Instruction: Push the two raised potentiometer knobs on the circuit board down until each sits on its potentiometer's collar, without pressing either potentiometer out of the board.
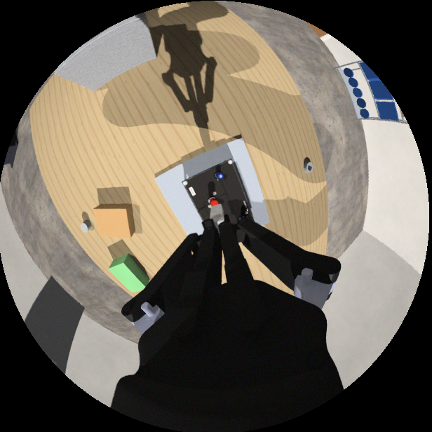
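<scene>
The dark circuit board (229, 187) lies in a pale grey-blue holder (172, 197) on the wooden table. A red knob (214, 202) shows near the board's middle, right at the fingertips. A blue knob (219, 176) stands farther up the board. Another small blue part (243, 217) shows at the board's right edge, partly behind the finger. My gripper (218, 213) is shut and empty, with its grey fingertips over the board beside the red knob. Whether the tips touch the red knob, and how high each knob sits on its collar, I cannot tell. The near part of the board is hidden by the fingers.
An orange block (114, 221), a green block (128, 272) and a small grey cylinder (85, 226) stand left of the holder. Another small grey cylindrical part (308, 166) is at the right. A large grey box (110, 55) stands at the upper left.
</scene>
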